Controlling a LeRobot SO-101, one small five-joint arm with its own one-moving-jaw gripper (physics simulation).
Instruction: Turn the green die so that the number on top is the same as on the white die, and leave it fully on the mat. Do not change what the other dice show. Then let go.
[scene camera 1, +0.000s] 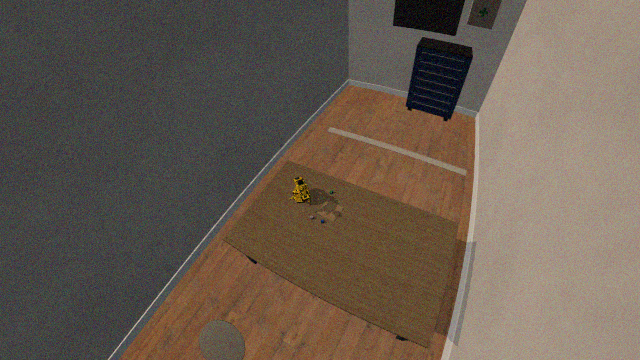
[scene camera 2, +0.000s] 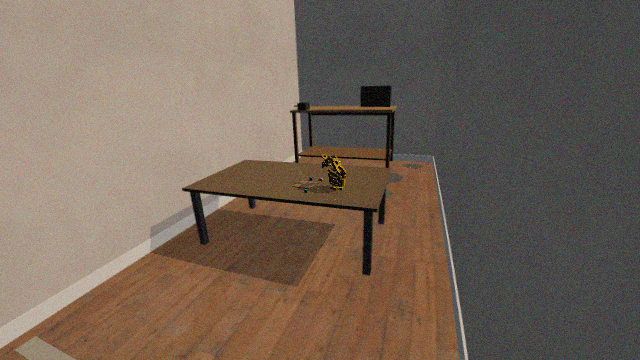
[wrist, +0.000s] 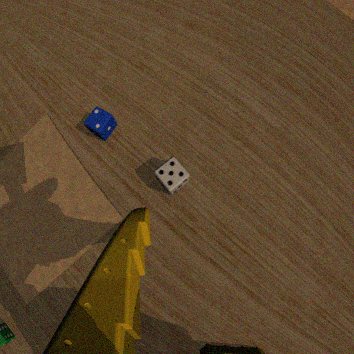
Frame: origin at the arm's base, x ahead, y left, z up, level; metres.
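Where they show: hand at its tool point: (scene camera 1: 309, 204) (scene camera 2: 322, 167) (wrist: 148, 221); arm's base at its link origin: (scene camera 2: 334, 187).
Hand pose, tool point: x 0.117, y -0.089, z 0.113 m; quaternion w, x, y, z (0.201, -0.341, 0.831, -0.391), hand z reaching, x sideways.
Each offset is from my tool point to the centre of the thing. Level surfaces: height alone.
The green die @(dx +0.047, dy +0.226, dz -0.103 m) (scene camera 1: 331, 192) (scene camera 2: 306, 190) (wrist: 6, 334) lies on the table outside the mat @(dx +0.110, dy +0.083, dz -0.111 m) (scene camera 1: 327, 215) (wrist: 37, 135). It is cut off at the wrist view's lower left edge, and its top number cannot be told. The white die @(dx +0.025, dy -0.030, dz -0.103 m) (scene camera 1: 312, 217) (scene camera 2: 321, 179) (wrist: 171, 175) shows five on top. The blue die @(dx +0.106, dy -0.024, dz -0.103 m) (scene camera 1: 322, 221) (scene camera 2: 310, 178) (wrist: 100, 123) appears to show two on top. Both lie off the mat. My gripper (scene camera 2: 327, 161) (wrist: 145, 220) is fully open and empty, above the table; one notched jaw shows in the wrist view, the moving jaw is out of it.
The yellow arm (scene camera 1: 300, 192) (scene camera 2: 337, 176) stands on the brown table @(dz -0.113 m) (scene camera 1: 390, 260) (scene camera 2: 240, 180), near one end. Its shadow falls across the mat. A blue drawer cabinet (scene camera 1: 440, 77) and a workbench (scene camera 2: 345, 109) stand away from the table.
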